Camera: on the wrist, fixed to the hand. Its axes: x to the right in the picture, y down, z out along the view.
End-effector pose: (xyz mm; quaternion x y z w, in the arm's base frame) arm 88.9 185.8 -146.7 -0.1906 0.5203 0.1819 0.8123
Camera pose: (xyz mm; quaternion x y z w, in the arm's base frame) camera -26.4 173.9 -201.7 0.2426 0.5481 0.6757 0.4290
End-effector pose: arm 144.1 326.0 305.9 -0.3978 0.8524 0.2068 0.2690
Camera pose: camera 65.6 289.6 400.6 0.3126 0.9034 0.2931 0.0149
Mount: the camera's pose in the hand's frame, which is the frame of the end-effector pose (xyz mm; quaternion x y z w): 3.9 53.3 -116.6 0.0270 0.0491 0.7016 0.7104
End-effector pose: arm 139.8 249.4 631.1 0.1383 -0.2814 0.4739 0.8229
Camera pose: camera 134.3 337.1 537.7 -0.1002 -0.2437 0.9283 0.2622
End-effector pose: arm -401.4 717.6 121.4 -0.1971 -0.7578 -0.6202 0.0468
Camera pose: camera -406.2 614.9 198.1 -0.6400 -0.4145 -0.3970 0.5109
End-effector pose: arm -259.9 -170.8 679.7 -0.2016 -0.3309 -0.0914 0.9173
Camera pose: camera -174.4 -173.0 584.1 -0.3461 -0.0511 0.5777 0.7375
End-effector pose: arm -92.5 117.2 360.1 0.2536 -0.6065 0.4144 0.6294
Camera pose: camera -72.5 242.0 338.3 -0.2487 -0.5667 0.7648 0.1793
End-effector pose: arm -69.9 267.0 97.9 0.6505 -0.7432 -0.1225 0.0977
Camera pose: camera -85.2 263.3 225.2 -0.0507 -0.9828 0.0335 0.1743
